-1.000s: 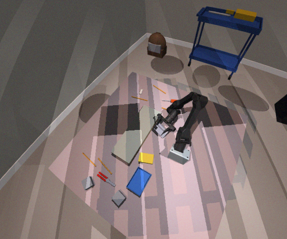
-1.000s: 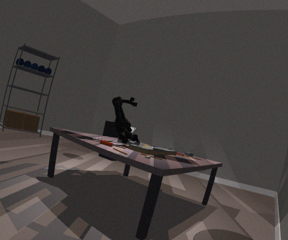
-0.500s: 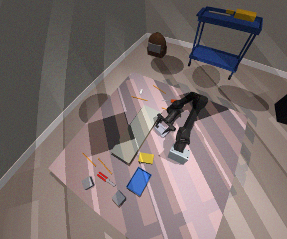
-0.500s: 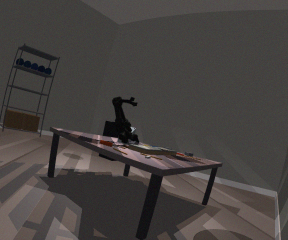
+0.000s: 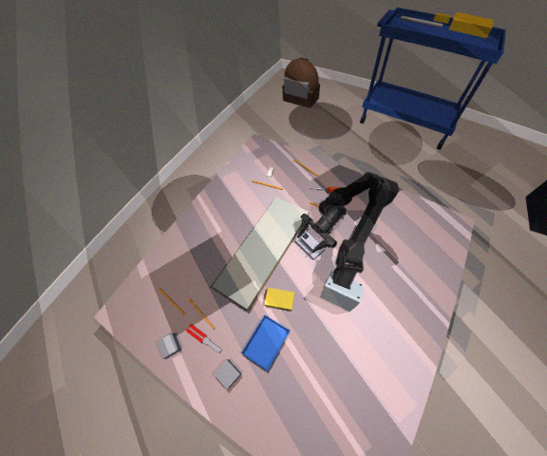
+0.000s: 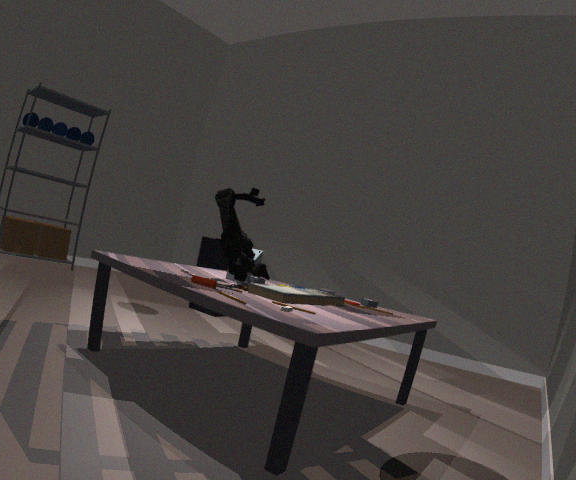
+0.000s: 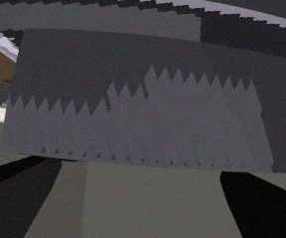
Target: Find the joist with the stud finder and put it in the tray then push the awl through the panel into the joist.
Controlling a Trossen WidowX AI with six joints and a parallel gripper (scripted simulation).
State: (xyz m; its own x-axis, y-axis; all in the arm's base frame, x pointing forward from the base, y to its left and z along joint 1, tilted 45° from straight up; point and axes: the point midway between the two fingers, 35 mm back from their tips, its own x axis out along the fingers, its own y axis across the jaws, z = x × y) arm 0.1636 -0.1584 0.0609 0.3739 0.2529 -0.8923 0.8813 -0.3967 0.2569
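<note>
The stud finder is 40 mm to the right of my gripper tip and 20 mm below it. Round my gripper tip: yellow block (20 mm ahead, 240 mm to the left, 50 mm below); awl (40 mm behind, 120 mm to the right, 60 mm below); blue tray (10 mm ahead, 420 mm to the left, 50 mm below).
</note>
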